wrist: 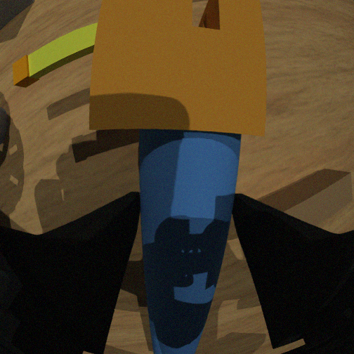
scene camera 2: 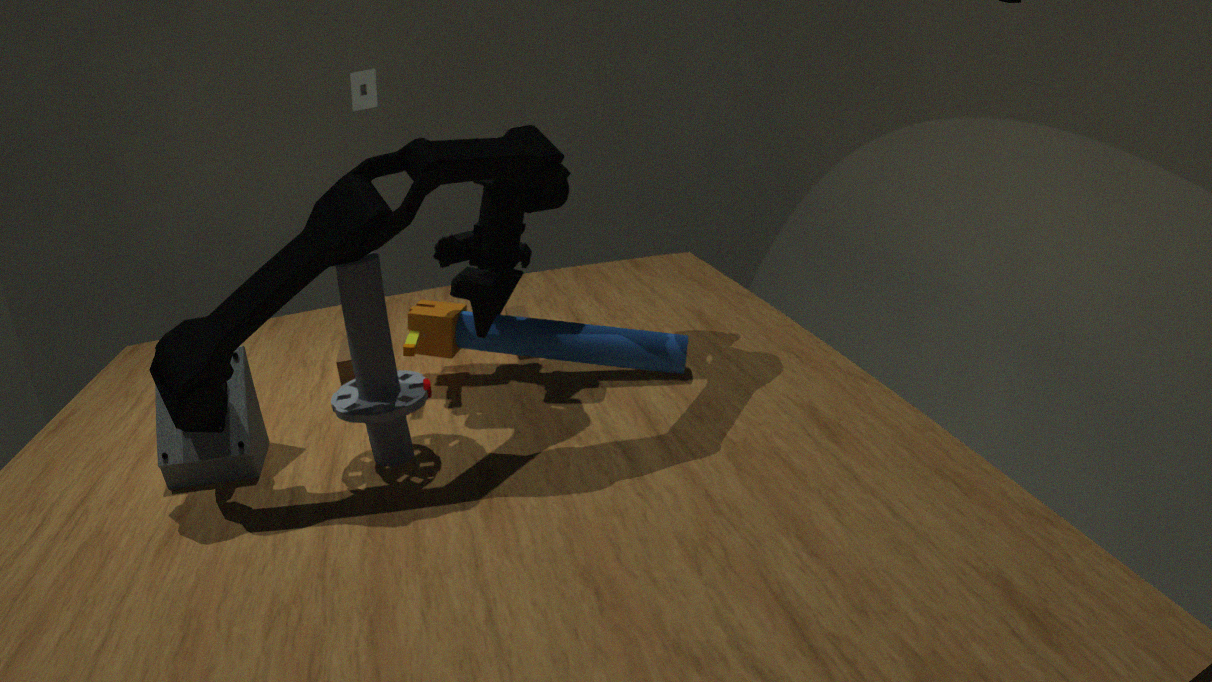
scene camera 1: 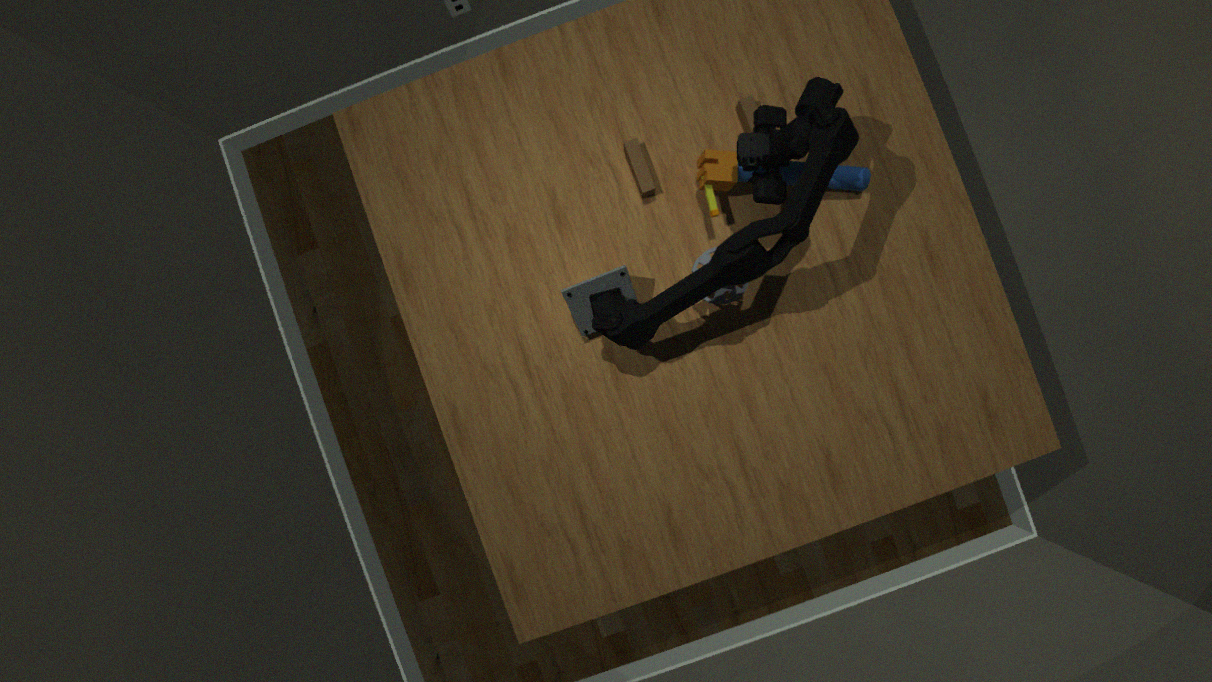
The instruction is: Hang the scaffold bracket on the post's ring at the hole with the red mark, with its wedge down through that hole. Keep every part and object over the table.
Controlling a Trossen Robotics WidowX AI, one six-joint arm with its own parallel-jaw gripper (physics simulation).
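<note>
The scaffold bracket has a blue tube (scene camera 1: 849, 178) (scene camera 2: 593, 346) (wrist: 200, 172), an orange head (scene camera 1: 720, 168) (scene camera 2: 433, 330) (wrist: 175, 65) and a yellow-green wedge (scene camera 1: 711, 201) (scene camera 2: 411, 340) (wrist: 62, 49) sticking out of the head's side. My gripper (scene camera 2: 483, 329) (wrist: 186, 201) is shut on the tube near the head. The bracket is above the table, head end higher, far tube end low near the wood. The grey post (scene camera 2: 364, 318) stands upright with a holed ring (scene camera 2: 374, 413) around it. The red mark (scene camera 2: 427, 386) is on the ring's bracket-facing edge. In scene camera 1 my arm hides most of the ring.
A wooden block (scene camera 1: 640, 167) lies beyond the head's front. Another block (scene camera 1: 748, 108) (wrist: 315, 195) lies beside the tube. My arm's base stands on a grey plate (scene camera 1: 593, 294) (scene camera 2: 211, 471). The arm passes over the post. The wooden table (scene camera 1: 525, 441) (scene camera 2: 678, 551) has open edges.
</note>
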